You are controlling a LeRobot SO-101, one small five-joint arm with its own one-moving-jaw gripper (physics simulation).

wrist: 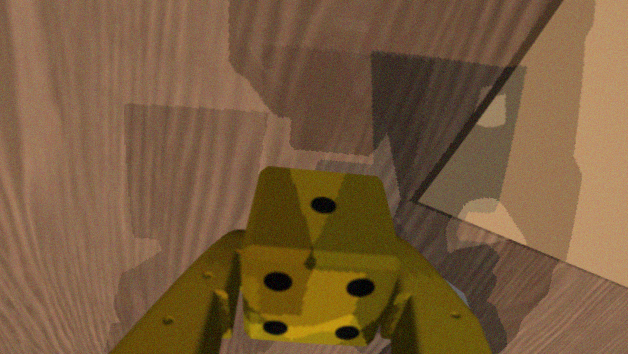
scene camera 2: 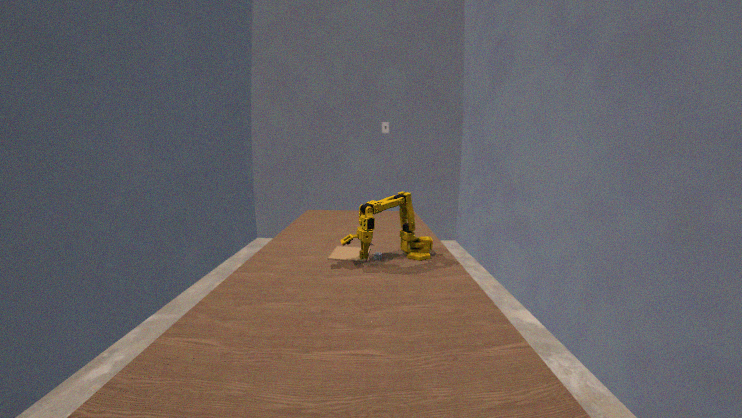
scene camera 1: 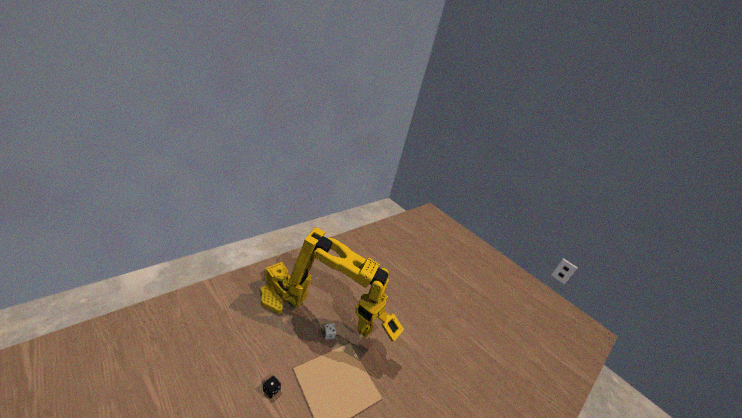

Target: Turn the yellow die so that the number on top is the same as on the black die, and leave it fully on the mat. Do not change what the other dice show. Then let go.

Scene:
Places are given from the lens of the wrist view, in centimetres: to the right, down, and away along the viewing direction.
tan mat (wrist: pixel 534 163): 7, 0, 10
yellow die (wrist: pixel 319 260): 0, 1, 5
The marked spots on the yellow die and the tan mat are 8 cm apart.

